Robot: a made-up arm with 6 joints.
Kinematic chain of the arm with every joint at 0, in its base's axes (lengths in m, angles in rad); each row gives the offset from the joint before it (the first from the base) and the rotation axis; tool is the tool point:
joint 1: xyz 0 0 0.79 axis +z
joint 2: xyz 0.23 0 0 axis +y
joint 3: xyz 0 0 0.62 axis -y
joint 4: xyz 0 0 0.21 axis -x
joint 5: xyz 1.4 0 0 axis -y
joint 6: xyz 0.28 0 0 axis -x
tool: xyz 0 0 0
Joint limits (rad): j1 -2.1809..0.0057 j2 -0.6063..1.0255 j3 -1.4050..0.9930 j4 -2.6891..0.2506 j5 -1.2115..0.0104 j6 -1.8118..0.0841
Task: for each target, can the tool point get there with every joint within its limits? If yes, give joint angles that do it. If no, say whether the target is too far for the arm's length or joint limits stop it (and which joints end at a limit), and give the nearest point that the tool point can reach.
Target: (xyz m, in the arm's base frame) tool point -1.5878 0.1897 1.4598
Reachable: no: joint limits stop it (at a limit: joint 1, joint 2, joint 4, joint 5) | nearest point -0.8276 -1.0703 1.5689 | short by 1.476 m
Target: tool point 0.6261 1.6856 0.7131
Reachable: no: joint limits stop it (at a limit: joint 2, joint 3) | nearest point 0.1471 0.3960 0.1455 | short by 1.488 m
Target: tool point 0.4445 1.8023 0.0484
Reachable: no: joint limits stop it (at a limit: joint 2, joint 3) | nearest point 0.1062 0.4307 0.0403 | short by 1.413 m
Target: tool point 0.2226 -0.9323 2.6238
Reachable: yes | joints -1.5766 -0.3623 0.4819 -1.2927 -1.0097 -0.1775
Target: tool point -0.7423 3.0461 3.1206
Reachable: no: too far | nearest point -0.1473 0.6045 2.7846 | short by 2.535 m
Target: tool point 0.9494 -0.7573 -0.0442
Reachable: yes | joints -0.7029 0.1735 -0.9737 -1.4437 -0.1297 -0.4100
